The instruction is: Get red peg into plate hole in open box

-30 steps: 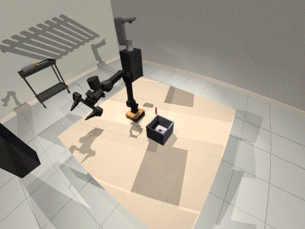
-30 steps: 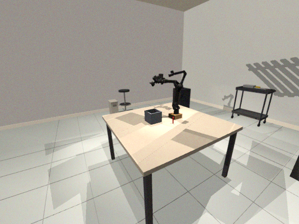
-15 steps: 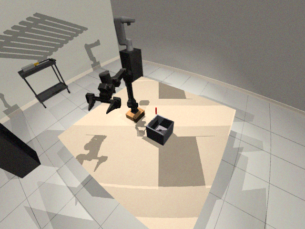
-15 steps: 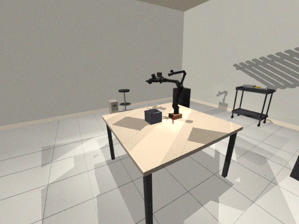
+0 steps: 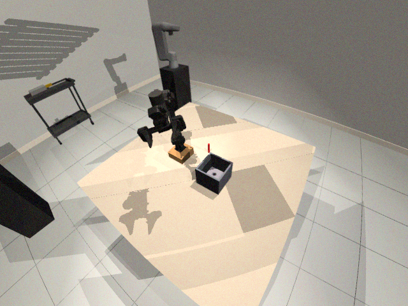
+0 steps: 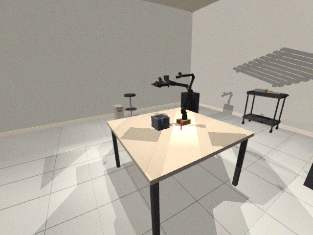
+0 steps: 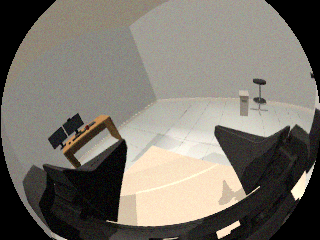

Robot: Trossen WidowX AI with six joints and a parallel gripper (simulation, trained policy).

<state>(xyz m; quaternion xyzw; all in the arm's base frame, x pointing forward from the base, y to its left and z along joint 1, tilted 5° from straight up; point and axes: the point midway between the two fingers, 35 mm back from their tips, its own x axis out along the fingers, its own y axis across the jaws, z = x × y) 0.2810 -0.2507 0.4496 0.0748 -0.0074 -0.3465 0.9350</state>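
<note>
The red peg lies 450 mm to the left of my gripper tip, 440 mm below it and 150 mm behind it.
</note>
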